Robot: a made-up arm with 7 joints.
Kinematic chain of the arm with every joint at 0, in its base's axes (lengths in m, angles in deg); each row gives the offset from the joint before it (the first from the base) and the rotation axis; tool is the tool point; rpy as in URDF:
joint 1: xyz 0 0 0.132 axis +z
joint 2: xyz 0 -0.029 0.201 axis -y
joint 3: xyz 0 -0.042 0.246 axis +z
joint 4: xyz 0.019 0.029 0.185 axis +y
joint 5: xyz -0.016 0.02 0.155 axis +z
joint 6: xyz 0 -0.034 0.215 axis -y
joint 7: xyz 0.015 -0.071 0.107 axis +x
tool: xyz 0 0 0 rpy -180 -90 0
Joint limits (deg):
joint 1: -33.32..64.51
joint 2: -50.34..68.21
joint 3: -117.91..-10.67
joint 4: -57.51..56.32
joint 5: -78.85..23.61
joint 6: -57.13..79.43
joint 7: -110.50..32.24
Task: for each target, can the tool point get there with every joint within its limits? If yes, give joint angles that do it. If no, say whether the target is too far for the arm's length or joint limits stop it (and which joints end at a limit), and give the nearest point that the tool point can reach.
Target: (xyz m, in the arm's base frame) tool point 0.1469 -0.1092 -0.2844
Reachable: no: joint limits stop it (at a limit: joint 1, joint 2, joint 3, joint 4, joint 6) | nearest point -0.2775 -0.5631 0.1554 | short by 0.761 m
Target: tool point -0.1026 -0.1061 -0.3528
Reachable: no: joint limits stop it (at a limit: joint 2, joint 3, joint 4, joint 6) | nearest point -0.4333 -0.4481 0.1553 | short by 0.696 m
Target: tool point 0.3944 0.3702 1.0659
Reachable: yes | joints 55.22 -29.67 -39.20 27.08 -47.82 46.98 -71.37
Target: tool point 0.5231 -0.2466 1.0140
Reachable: yes | joints -25.39 -39.19 -46.47 11.17 -58.54 56.20 18.92
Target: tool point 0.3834 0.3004 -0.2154
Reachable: no: joint limits stop it (at a limit: joint 2, joint 3, joint 4, joint 5, joint 6) | nearest point 0.5673 0.4445 0.3702 | short by 0.630 m
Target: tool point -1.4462 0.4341 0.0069
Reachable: no: too far | nearest point -0.8031 0.2411 0.3149 | short by 0.739 m
